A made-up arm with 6 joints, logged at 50 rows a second.
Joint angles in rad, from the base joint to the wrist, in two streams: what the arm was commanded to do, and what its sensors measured. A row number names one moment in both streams.
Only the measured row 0 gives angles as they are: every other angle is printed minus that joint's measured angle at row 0.
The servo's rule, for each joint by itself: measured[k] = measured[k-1] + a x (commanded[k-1-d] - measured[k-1]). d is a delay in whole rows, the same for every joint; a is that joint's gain. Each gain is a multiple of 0.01, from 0.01 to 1. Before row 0 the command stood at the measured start. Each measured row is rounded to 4 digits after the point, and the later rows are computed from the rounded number. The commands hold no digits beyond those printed.
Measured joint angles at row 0:
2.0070, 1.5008, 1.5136, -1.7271, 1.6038, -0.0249
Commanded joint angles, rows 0 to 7:
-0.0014, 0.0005, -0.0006, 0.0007, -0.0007, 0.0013
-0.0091, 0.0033, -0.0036, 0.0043, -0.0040, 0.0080
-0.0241, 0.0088, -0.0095, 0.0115, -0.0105, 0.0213
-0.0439, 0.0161, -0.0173, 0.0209, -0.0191, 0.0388
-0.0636, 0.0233, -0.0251, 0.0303, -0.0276, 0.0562
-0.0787, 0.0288, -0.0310, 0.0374, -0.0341, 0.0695
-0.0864, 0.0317, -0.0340, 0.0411, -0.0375, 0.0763
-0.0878, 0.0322, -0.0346, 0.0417, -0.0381, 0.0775
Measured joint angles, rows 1 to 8:
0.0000, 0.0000, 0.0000, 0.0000, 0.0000, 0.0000
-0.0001, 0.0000, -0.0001, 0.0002, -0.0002, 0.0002
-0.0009, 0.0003, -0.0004, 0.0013, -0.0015, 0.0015
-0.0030, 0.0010, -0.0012, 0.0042, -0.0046, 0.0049
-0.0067, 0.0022, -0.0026, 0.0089, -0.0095, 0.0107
-0.0118, 0.0039, -0.0046, 0.0149, -0.0157, 0.0184
-0.0178, 0.0059, -0.0070, 0.0212, -0.0220, 0.0271
-0.0240, 0.0080, -0.0094, 0.0268, -0.0273, 0.0355
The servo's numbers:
d 1
a 0.09 0.08 0.09 0.28 0.34 0.17

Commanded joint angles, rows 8 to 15:
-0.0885, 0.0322, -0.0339, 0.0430, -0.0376, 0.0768
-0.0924, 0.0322, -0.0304, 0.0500, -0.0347, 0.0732
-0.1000, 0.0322, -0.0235, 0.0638, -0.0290, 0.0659
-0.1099, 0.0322, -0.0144, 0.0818, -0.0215, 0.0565
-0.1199, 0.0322, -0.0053, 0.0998, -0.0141, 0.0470
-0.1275, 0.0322, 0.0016, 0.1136, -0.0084, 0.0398
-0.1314, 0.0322, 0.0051, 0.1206, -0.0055, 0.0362
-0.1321, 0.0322, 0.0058, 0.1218, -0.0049, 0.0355
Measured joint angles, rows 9 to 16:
-0.0297, 0.0099, -0.0117, 0.0310, -0.0310, 0.0426
-0.0350, 0.0117, -0.0137, 0.0344, -0.0332, 0.0484
-0.0402, 0.0133, -0.0152, 0.0388, -0.0337, 0.0526
-0.0456, 0.0148, -0.0159, 0.0458, -0.0321, 0.0549
-0.0514, 0.0162, -0.0158, 0.0559, -0.0285, 0.0552
-0.0576, 0.0175, -0.0149, 0.0682, -0.0236, 0.0538
-0.0639, 0.0187, -0.0134, 0.0809, -0.0184, 0.0514
-0.0700, 0.0198, -0.0117, 0.0920, -0.0140, 0.0488

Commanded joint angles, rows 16 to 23:
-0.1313, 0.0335, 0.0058, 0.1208, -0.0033, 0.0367
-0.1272, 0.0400, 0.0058, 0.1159, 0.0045, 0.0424
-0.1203, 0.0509, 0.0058, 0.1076, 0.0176, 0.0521
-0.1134, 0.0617, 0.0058, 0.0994, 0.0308, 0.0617
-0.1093, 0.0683, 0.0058, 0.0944, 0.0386, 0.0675
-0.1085, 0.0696, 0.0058, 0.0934, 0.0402, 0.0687
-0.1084, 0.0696, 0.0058, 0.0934, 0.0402, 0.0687
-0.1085, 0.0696, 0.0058, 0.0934, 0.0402, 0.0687
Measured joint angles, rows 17 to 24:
-0.0756, 0.0208, -0.0101, 0.1003, -0.0109, 0.0465
-0.0806, 0.0218, -0.0087, 0.1060, -0.0083, 0.0448
-0.0848, 0.0233, -0.0074, 0.1088, -0.0039, 0.0444
-0.0880, 0.0255, -0.0062, 0.1085, 0.0034, 0.0457
-0.0903, 0.0284, -0.0051, 0.1060, 0.0127, 0.0484
-0.0920, 0.0316, -0.0041, 0.1028, 0.0215, 0.0516
-0.0935, 0.0346, -0.0032, 0.1002, 0.0279, 0.0545
-0.0948, 0.0374, -0.0024, 0.0983, 0.0321, 0.0569

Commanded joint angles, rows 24 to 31:
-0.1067, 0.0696, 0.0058, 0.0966, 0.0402, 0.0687
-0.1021, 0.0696, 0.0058, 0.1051, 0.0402, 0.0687
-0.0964, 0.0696, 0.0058, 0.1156, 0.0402, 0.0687
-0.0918, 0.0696, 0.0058, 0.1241, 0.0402, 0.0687
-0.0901, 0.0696, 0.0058, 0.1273, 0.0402, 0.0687
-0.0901, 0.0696, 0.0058, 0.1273, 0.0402, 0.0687
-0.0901, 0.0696, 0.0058, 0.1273, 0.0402, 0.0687
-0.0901, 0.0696, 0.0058, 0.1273, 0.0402, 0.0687
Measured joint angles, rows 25 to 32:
-0.0960, 0.0400, -0.0017, 0.0969, 0.0349, 0.0589
-0.0970, 0.0424, -0.0010, 0.0968, 0.0367, 0.0606
-0.0975, 0.0446, -0.0004, 0.0991, 0.0379, 0.0620
-0.0974, 0.0466, 0.0002, 0.1037, 0.0387, 0.0631
-0.0969, 0.0484, 0.0007, 0.1094, 0.0392, 0.0641
-0.0963, 0.0501, 0.0012, 0.1144, 0.0395, 0.0649
-0.0957, 0.0517, 0.0016, 0.1180, 0.0397, 0.0655
-0.0952, 0.0531, 0.0020, 0.1206, 0.0399, 0.0660

